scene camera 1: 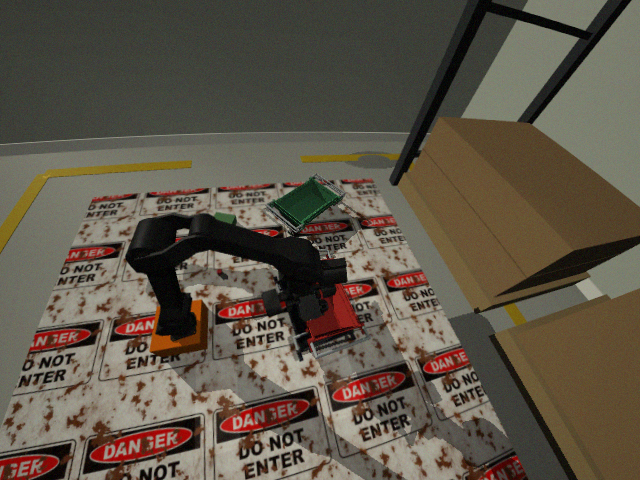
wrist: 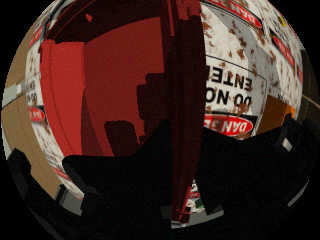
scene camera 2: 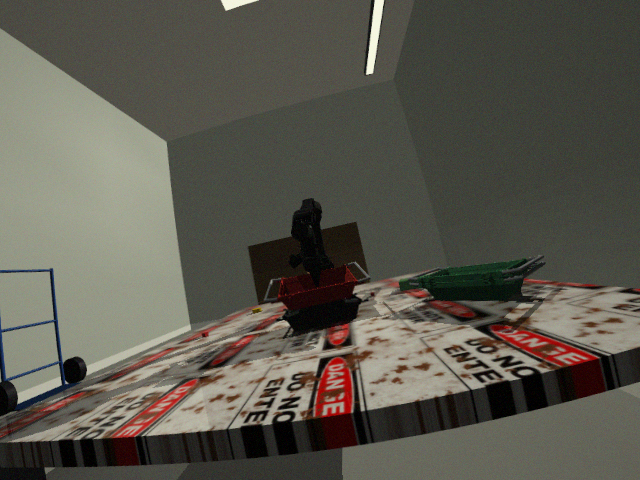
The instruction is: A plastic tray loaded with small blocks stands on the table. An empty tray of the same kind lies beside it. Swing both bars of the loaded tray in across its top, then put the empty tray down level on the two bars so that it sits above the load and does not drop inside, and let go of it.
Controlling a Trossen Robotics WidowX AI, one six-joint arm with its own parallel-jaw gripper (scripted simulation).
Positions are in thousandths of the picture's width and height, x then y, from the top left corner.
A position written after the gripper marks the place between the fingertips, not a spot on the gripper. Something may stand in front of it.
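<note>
A red tray (scene camera 1: 534,661) is part of the scene, and so is the gripper (scene camera 1: 468,634). The gripper can also be seen in the wrist view (wrist: 539,515) and in scene camera 2 (scene camera 2: 496,597).
</note>
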